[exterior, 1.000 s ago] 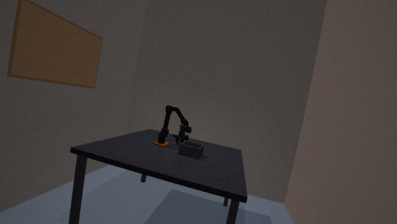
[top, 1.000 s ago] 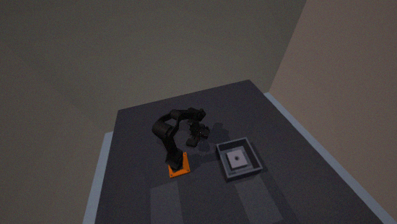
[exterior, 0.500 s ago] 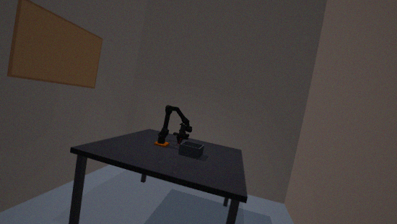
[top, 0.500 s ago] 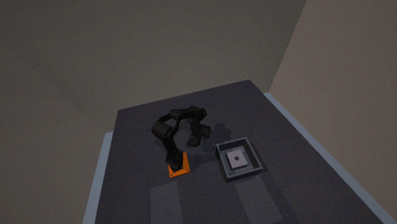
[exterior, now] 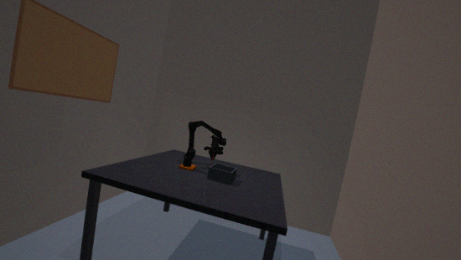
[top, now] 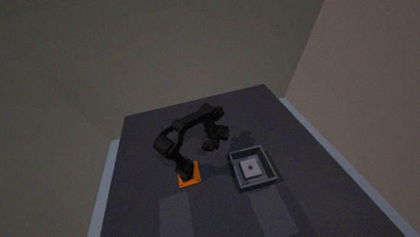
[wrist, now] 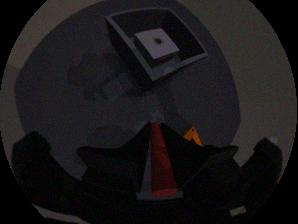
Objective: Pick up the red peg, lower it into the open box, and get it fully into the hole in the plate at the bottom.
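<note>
Now: gripper tip 12 cm short of the plate, 16 cm to the left of it and 6 cm above it. From my gripper tip the other things lie so: grey box (12 cm ahead, 16 cm to the right, 8 cm below); red peg (1 cm to the left, 3 cm above).
</note>
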